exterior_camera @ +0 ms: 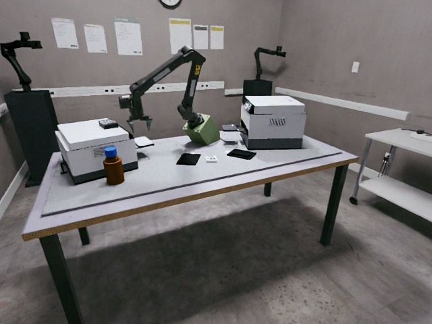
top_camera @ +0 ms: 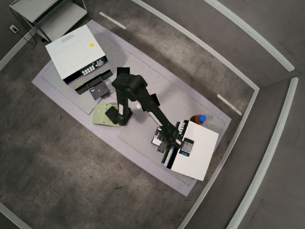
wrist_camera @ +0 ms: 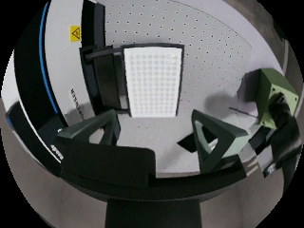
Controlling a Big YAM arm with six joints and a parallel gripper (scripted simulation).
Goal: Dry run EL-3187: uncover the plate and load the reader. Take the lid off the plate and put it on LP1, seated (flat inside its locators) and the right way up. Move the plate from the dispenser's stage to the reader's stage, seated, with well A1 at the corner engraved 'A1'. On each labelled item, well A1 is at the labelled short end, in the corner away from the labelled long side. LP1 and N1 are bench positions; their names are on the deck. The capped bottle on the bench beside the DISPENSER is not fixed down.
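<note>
My hand is 7 cm above the white well plate and 1 cm past it. From my hand the other things lie so: black pad 25 cm to the left, 19 cm ahead, 16 cm below; white label 53 cm to the left, 16 cm below, 16 cm ahead; brown capped bottle 32 cm ahead, 19 cm to the right, 5 cm below.
</note>
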